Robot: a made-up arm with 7 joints. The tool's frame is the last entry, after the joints.
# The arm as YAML. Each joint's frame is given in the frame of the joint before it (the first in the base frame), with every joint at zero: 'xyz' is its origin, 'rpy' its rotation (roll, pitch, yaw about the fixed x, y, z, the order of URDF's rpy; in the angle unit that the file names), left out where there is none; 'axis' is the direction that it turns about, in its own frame. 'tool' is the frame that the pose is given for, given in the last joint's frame.
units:
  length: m
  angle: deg
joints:
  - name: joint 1
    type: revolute
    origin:
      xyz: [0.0, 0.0, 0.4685]
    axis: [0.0, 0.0, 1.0]
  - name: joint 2
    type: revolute
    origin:
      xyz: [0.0, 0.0, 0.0]
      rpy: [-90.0, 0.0, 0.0]
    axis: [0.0, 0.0, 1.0]
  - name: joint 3
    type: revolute
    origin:
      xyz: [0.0, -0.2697, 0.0]
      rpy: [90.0, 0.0, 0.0]
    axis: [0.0, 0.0, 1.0]
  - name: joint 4
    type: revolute
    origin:
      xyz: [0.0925, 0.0, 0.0]
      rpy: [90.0, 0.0, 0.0]
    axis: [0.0, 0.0, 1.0]
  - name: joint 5
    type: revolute
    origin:
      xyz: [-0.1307, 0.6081, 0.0]
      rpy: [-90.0, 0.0, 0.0]
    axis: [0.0, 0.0, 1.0]
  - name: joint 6
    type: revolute
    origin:
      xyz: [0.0, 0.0, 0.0]
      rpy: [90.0, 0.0, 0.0]
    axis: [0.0, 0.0, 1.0]
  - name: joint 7
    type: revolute
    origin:
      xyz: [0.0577, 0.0, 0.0]
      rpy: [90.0, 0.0, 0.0]
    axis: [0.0, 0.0, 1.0]
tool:
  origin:
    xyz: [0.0, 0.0, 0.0]
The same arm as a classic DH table. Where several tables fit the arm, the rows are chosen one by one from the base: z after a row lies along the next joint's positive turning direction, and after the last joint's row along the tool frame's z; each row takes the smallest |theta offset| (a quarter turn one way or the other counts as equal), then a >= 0, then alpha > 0; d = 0 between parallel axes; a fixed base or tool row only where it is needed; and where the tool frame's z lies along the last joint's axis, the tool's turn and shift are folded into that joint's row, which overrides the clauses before.
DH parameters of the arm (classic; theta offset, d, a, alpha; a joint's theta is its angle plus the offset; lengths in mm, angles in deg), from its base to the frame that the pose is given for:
joint 1: 0 468.5 0 -90
joint 2: 0 0 0 90
joint 3: 0 269.7 92.5 90
joint 4: 0 0 -130.7 -90
joint 5: 0 608.1 0 90
joint 6: 0 0 57.7 90
joint 7: 0 0 0 0

